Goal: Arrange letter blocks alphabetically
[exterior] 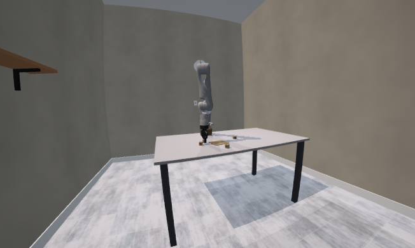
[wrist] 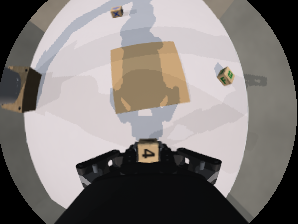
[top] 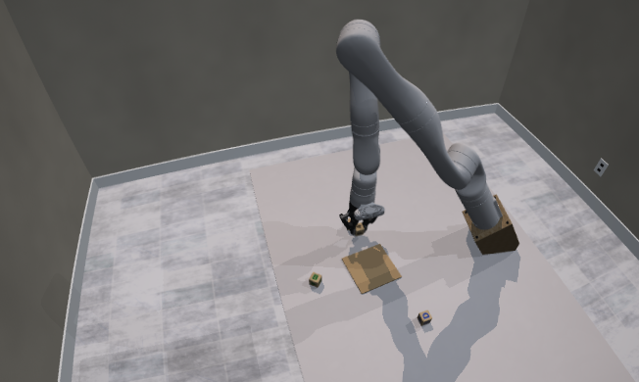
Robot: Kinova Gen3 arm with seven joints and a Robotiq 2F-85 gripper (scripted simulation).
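Right now my hand is 140 mm to the right of the tan mat and 30 mm above it. Also, from my hand: block (right at my hand).
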